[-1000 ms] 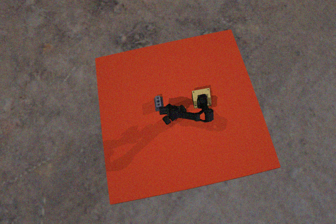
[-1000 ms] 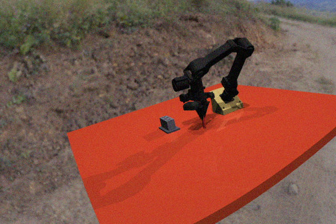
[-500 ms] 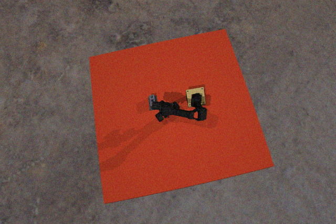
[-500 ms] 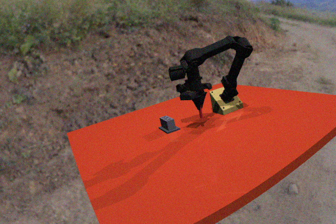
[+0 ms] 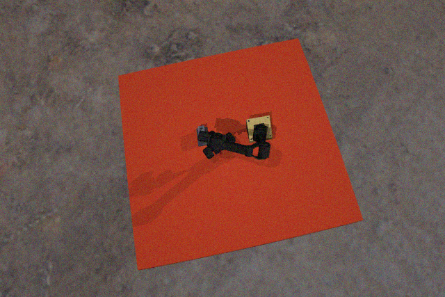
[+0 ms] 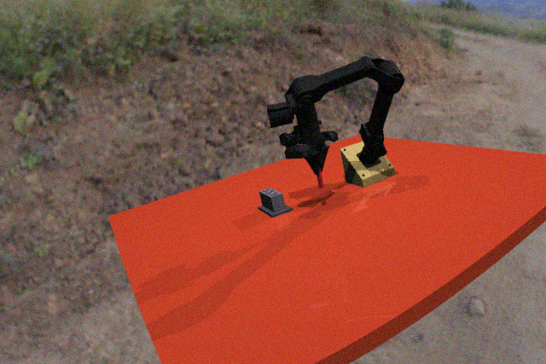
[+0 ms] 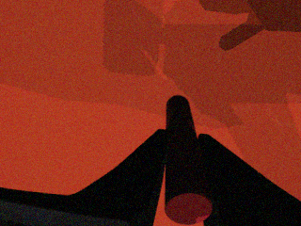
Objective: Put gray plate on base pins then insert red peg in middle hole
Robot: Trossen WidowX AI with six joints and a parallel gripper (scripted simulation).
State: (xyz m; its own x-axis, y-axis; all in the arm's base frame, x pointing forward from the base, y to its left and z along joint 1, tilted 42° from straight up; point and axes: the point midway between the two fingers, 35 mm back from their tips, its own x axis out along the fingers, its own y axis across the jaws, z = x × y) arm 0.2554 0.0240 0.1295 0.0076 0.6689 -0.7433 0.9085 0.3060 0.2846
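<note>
The gray plate is 9 cm ahead of my gripper tip, 16 cm to the right of it and 7 cm below it. From my gripper tip the other things lie so: red peg right at my gripper tip; then base 9 cm ahead, 16 cm to the right, 10 cm below.
</note>
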